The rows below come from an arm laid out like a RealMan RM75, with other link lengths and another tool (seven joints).
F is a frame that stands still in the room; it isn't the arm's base.
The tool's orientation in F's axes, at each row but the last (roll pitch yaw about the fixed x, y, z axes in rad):
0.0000 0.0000 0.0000
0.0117 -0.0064 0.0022
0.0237 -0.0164 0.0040
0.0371 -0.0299 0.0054
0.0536 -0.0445 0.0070
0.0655 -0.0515 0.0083
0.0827 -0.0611 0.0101
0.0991 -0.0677 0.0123
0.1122 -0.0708 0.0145
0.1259 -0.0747 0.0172
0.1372 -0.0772 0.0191
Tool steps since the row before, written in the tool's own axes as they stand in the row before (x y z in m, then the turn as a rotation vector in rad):
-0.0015 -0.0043 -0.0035 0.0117 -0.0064 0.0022
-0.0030 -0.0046 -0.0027 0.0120 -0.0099 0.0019
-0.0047 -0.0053 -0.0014 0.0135 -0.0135 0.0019
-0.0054 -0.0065 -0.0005 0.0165 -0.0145 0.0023
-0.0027 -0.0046 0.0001 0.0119 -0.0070 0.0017
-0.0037 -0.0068 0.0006 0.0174 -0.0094 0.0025
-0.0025 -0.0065 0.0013 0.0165 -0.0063 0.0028
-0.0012 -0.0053 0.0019 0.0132 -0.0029 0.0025
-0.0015 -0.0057 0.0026 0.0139 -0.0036 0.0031
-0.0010 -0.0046 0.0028 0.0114 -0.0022 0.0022
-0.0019 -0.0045 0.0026 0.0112 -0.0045 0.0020
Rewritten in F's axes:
-0.0015 -0.0043 -0.0035 0.0117 -0.0064 0.0022
-0.0030 -0.0046 -0.0028 0.0120 -0.0099 0.0019
-0.0047 -0.0053 -0.0016 0.0135 -0.0135 0.0018
-0.0053 -0.0065 -0.0009 0.0165 -0.0145 0.0023
-0.0027 -0.0046 -0.0003 0.0119 -0.0070 0.0019
-0.0036 -0.0069 0.0000 0.0174 -0.0094 0.0028
-0.0025 -0.0066 0.0006 0.0164 -0.0063 0.0033
-0.0012 -0.0055 0.0013 0.0131 -0.0030 0.0031
-0.0015 -0.0060 0.0018 0.0137 -0.0037 0.0037
-0.0011 -0.0049 0.0021 0.0113 -0.0023 0.0028
-0.0020 -0.0049 0.0018 0.0111 -0.0045 0.0022

